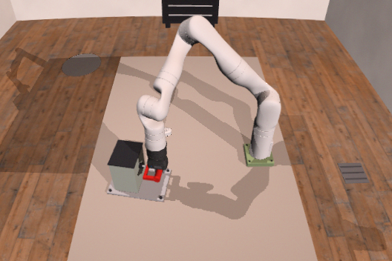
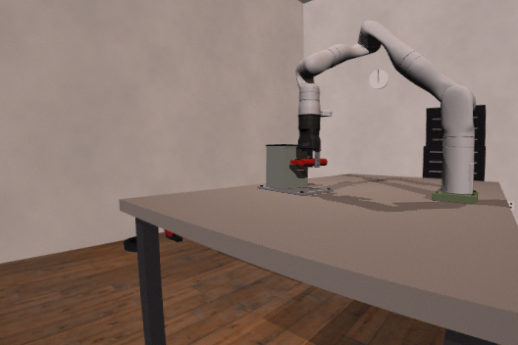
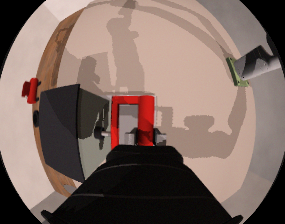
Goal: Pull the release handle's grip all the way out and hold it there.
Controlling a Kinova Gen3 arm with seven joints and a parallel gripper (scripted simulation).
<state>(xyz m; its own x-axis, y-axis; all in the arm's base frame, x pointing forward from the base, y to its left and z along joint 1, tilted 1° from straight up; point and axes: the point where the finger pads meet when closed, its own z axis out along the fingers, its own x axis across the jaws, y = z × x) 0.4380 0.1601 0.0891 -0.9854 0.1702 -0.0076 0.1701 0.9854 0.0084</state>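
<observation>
Right now the grey baseplate is 9 cm ahead of my hand, 2 cm to the right of it and 10 cm below it.
</observation>
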